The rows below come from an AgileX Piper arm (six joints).
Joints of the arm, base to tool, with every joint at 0 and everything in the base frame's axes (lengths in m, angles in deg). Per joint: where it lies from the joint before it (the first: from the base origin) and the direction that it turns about. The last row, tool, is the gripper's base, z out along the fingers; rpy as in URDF.
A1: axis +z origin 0 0 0.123
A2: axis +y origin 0 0 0
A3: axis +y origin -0.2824 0 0.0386
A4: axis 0.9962 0 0.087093 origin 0.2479 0 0.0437
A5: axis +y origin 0 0 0
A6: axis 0.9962 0 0.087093 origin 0.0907 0 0.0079
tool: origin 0 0 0 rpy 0 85 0
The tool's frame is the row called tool.
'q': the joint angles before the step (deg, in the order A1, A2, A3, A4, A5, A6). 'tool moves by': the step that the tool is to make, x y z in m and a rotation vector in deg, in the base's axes. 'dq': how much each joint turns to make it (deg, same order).
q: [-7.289 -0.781 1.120 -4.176 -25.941 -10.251]
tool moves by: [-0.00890 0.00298 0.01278 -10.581 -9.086 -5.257]
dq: [-0.005 0.002 0.002 -0.904 -9.989 -10.289]
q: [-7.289 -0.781 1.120 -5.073 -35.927 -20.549]
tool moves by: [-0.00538 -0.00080 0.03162 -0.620 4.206 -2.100]
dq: [-0.007 -0.114 -8.660 -0.183 12.984 -1.471]
